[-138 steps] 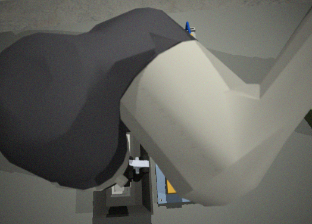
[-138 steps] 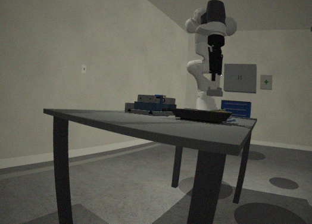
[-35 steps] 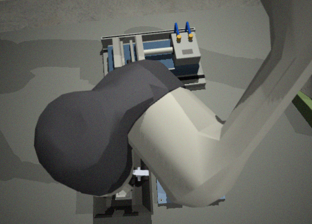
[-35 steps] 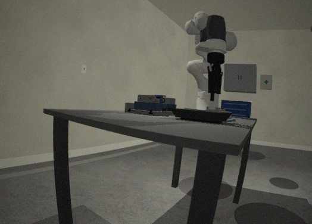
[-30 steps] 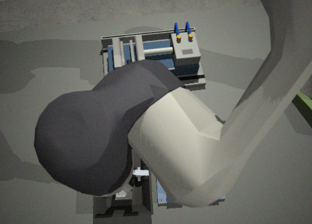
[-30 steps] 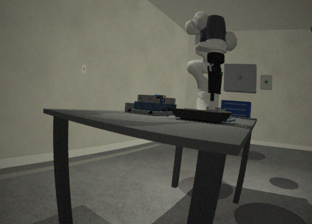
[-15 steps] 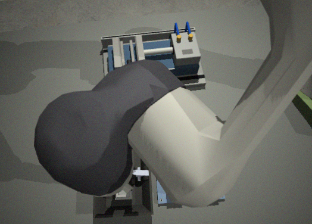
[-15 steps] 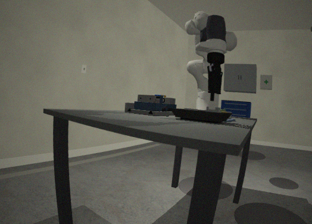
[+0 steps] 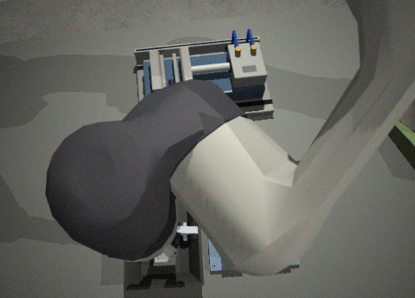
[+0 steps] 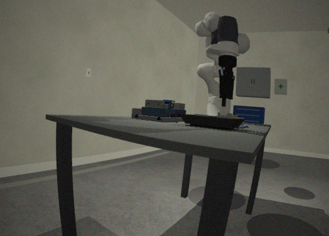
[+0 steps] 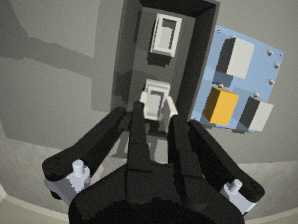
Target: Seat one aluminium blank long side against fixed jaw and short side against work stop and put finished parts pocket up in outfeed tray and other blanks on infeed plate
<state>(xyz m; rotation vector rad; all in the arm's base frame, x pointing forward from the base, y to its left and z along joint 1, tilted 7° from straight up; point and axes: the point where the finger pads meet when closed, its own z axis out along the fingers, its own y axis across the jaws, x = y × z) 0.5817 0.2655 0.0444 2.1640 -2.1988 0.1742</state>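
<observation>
The brass blank lies 13 cm behind my hand, 6 cm below it and 1 cm to the right of it. Round my hand: work stop: 31 cm to the right, 3 cm behind, 1 cm above; then moving jaw: 36 cm to the right, 6 cm behind, 1 cm below; then fixed jaw: 35 cm to the right, 1 cm below.
</observation>
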